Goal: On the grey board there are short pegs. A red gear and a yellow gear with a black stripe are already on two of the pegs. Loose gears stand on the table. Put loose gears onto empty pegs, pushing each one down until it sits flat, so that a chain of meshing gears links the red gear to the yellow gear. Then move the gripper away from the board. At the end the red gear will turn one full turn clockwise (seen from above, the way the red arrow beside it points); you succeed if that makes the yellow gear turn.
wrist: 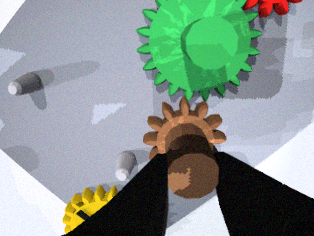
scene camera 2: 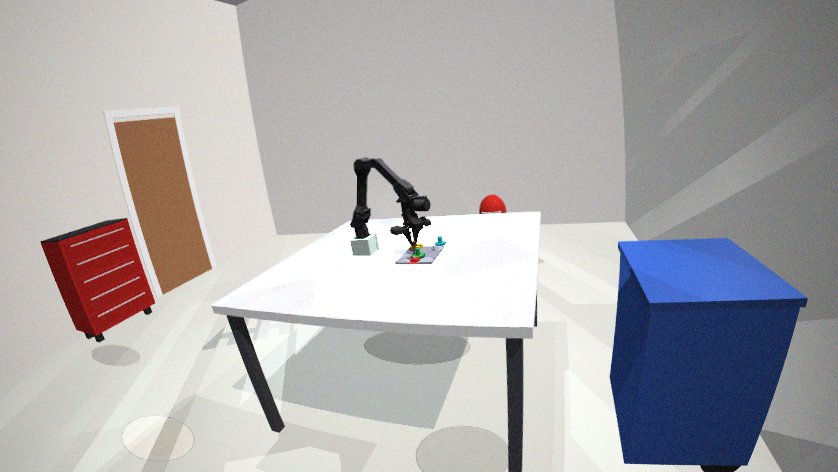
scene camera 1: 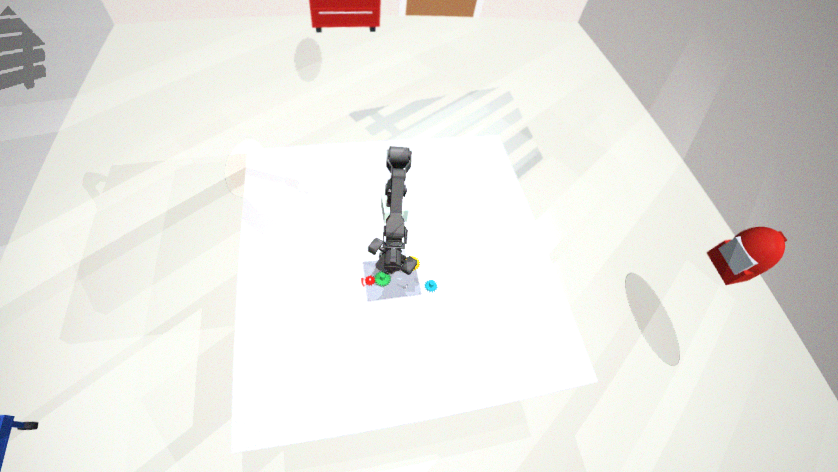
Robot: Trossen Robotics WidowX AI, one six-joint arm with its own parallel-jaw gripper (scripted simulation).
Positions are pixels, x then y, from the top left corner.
my gripper: holds a brown gear [wrist: 187, 138]
